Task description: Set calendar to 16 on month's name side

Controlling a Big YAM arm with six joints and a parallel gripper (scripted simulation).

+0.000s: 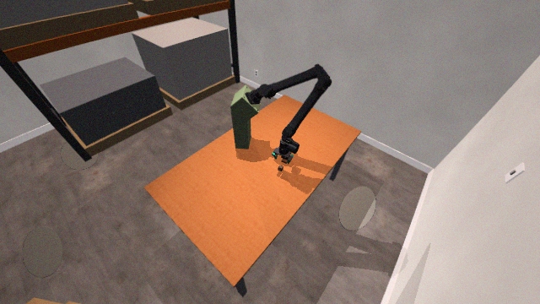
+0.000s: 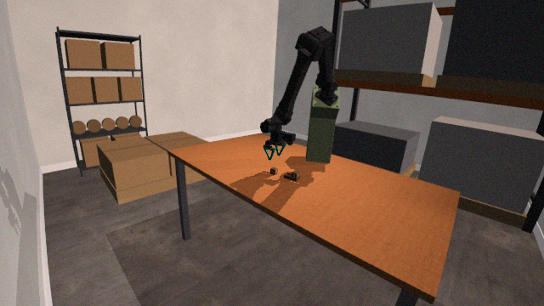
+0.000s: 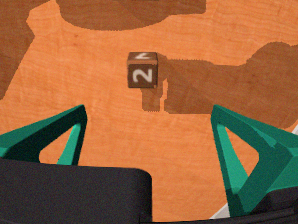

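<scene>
Right now my hand is 9 cm above the brown calendar cube. From my hand the other things lie so: dark calendar tray 10 cm below, 9 cm to the left, 6 cm behind.
</scene>
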